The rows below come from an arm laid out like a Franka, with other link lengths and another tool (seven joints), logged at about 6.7 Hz.
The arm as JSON. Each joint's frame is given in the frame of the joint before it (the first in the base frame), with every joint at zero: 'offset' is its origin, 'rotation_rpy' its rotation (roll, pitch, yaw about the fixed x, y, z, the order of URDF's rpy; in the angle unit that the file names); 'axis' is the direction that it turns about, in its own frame. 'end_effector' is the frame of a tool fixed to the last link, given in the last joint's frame.
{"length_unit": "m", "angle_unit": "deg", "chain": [
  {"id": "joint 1", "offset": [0.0, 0.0, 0.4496], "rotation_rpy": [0.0, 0.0, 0.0], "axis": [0.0, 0.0, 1.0]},
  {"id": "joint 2", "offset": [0.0, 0.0, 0.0], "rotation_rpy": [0.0, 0.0, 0.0], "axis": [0.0, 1.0, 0.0]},
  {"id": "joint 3", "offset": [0.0, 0.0, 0.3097], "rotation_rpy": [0.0, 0.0, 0.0], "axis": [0.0, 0.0, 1.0]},
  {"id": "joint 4", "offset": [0.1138, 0.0, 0.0], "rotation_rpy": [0.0, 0.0, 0.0], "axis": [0.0, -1.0, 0.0]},
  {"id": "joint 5", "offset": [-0.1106, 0.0, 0.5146], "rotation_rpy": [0.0, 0.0, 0.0], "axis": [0.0, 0.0, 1.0]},
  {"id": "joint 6", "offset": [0.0, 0.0, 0.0], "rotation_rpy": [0.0, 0.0, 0.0], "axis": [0.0, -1.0, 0.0]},
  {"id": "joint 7", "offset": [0.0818, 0.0, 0.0], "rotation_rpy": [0.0, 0.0, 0.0], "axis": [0.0, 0.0, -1.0]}
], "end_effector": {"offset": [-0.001, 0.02, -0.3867], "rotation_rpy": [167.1, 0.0, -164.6]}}
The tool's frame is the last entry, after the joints.
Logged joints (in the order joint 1, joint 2, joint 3, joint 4, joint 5, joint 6, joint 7), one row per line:
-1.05, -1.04, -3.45, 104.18, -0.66, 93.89, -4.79
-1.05, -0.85, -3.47, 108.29, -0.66, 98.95, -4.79
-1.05, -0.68, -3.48, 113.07, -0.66, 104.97, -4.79
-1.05, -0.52, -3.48, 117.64, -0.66, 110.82, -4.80
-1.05, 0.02, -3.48, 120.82, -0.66, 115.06, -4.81
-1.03, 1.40, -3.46, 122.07, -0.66, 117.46, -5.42
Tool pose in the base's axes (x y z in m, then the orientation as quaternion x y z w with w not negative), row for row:
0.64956, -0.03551, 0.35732, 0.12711, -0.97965, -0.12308, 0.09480
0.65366, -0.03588, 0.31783, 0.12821, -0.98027, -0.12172, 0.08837
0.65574, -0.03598, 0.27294, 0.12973, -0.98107, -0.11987, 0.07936
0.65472, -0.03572, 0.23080, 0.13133, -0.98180, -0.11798, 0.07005
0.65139, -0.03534, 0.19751, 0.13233, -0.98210, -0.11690, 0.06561
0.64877, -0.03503, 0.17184, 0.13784, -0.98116, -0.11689, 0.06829
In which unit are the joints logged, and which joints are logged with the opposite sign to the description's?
The joints are logged in degrees. Opposite sign: joint 4.
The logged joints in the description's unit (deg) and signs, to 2 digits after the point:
-1.05, -1.04, -3.45, -104.18, -0.66, 93.89, -4.79
-1.05, -0.85, -3.47, -108.29, -0.66, 98.95, -4.79
-1.05, -0.68, -3.48, -113.07, -0.66, 104.97, -4.79
-1.05, -0.52, -3.48, -117.64, -0.66, 110.82, -4.80
-1.05, 0.02, -3.48, -120.82, -0.66, 115.06, -4.81
-1.03, 1.40, -3.46, -122.07, -0.66, 117.46, -5.42

